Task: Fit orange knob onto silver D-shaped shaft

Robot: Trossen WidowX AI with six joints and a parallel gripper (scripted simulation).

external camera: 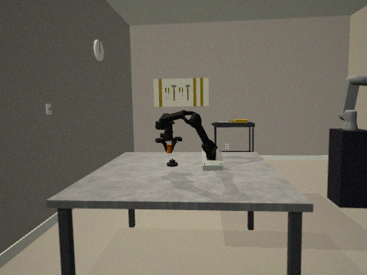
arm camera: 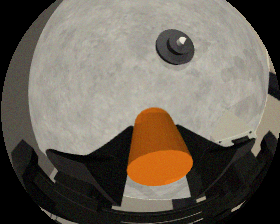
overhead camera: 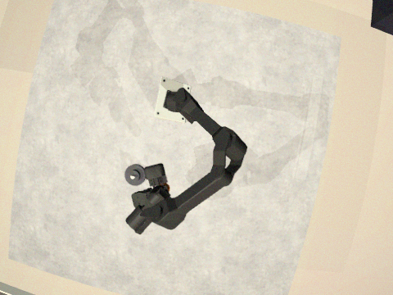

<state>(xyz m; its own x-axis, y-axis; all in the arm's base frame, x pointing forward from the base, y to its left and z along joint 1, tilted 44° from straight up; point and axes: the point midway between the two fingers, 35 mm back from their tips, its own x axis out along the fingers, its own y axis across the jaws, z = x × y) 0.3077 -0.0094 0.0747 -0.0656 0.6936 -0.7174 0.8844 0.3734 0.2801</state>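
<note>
Now: gripper tip 13 cm to the left of the round dark pedestal and 10 cm above it. Round my gripper tip: orange knob: 3 cm above.
</note>
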